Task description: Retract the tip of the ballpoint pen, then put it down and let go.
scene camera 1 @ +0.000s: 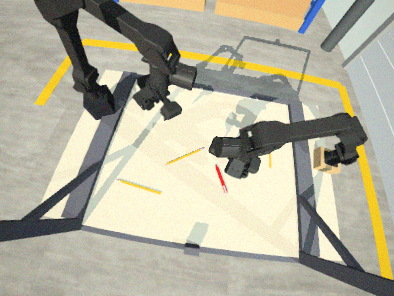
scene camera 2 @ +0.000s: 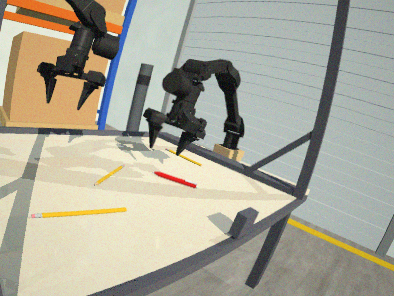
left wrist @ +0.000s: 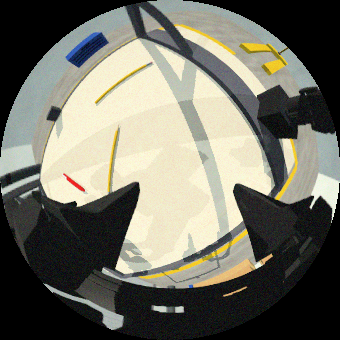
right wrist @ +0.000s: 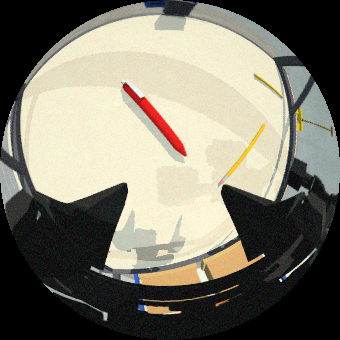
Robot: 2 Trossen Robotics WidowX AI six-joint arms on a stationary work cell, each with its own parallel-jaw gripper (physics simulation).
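Places are measured from the left arm's base along level axes (x right, y back, z down), in metres.
Where they show: left gripper, fingertip midpoint: (scene camera 1: 158,112) (scene camera 2: 62,106) (left wrist: 189,187); right gripper, fingertip midpoint: (scene camera 1: 226,159) (scene camera 2: 164,151) (right wrist: 176,188); left arm's base, link origin: (scene camera 1: 95,95) (left wrist: 290,110) (right wrist: 302,177); right arm's base, link origin: (scene camera 1: 330,159) (scene camera 2: 229,147).
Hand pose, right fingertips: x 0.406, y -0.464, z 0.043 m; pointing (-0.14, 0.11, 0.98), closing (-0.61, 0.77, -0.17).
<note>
Things, the pixels of their centre, and the offset from my right fingertips.
- red ballpoint pen, body centre: (right wrist: 155,116) (scene camera 2: 175,179) (left wrist: 71,181) (scene camera 1: 221,178) dx +0.059, dy +0.029, dz +0.056 m
- yellow pencil, body centre: (right wrist: 249,146) (left wrist: 110,162) (scene camera 2: 110,174) (scene camera 1: 184,156) dx -0.075, dy +0.152, dz +0.060 m
- second pencil, body centre: (scene camera 2: 81,212) (left wrist: 121,79) (right wrist: 271,87) (scene camera 1: 138,186) dx +0.001, dy +0.361, dz +0.060 m
- third pencil, body centre: (scene camera 2: 182,156) (scene camera 1: 269,148) dx -0.013, dy -0.244, dz +0.060 m
- dark block, body centre: (scene camera 2: 243,222) (scene camera 1: 191,249) (left wrist: 52,113) dx +0.268, dy +0.215, dz +0.032 m
The red ballpoint pen (scene camera 1: 221,179) (scene camera 2: 175,180) (left wrist: 74,183) (right wrist: 157,120) lies flat on the cream table top. In the right wrist view its white clip is at the upper left and its tapered red end points to the lower right; whether a fine tip sticks out is too small to tell. My right gripper (scene camera 2: 165,151) (right wrist: 176,188) is open and empty, above the table and close to the pen, without touching it. My left gripper (scene camera 2: 64,105) (left wrist: 189,187) is open and empty, high above the table and far from the pen.
One yellow pencil (scene camera 1: 185,155) (scene camera 2: 109,175) (left wrist: 114,155) (right wrist: 245,155) lies near the pen. A second pencil (scene camera 1: 140,186) (scene camera 2: 79,213) (left wrist: 122,81) lies farther left in scene camera 1. A third pencil (scene camera 1: 270,160) (scene camera 2: 185,157) lies beside the right arm. A dark block (scene camera 1: 192,246) (scene camera 2: 244,223) stands at the table edge.
</note>
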